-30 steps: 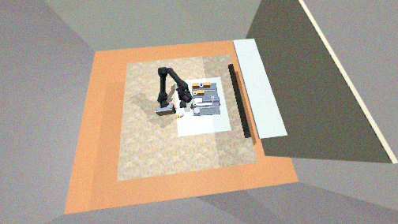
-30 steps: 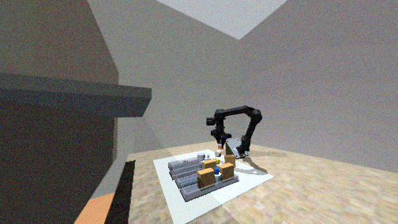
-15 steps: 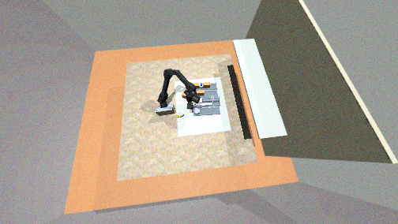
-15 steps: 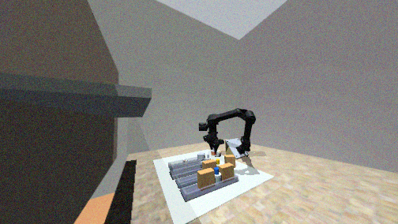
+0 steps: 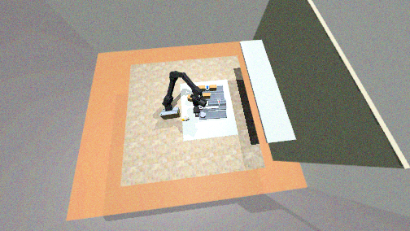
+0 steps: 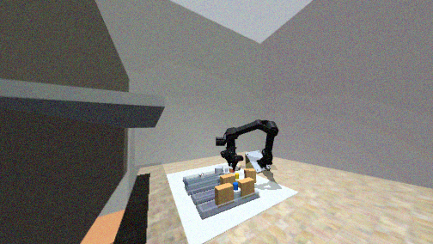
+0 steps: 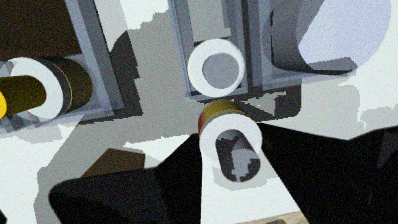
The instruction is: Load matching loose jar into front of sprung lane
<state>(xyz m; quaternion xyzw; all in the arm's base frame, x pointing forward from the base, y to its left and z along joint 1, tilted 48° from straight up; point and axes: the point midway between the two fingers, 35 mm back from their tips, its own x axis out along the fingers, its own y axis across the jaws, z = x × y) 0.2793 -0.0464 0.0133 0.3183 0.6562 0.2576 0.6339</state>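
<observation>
Right now the white mat is 110 mm ahead of my gripper tip and 50 mm below it. Also, from my gripper tip: wide grey cylinder 80 mm to the right, 50 mm ahead, 30 mm below; grey rack 190 mm ahead, 40 mm below, 10 mm to the left.
</observation>
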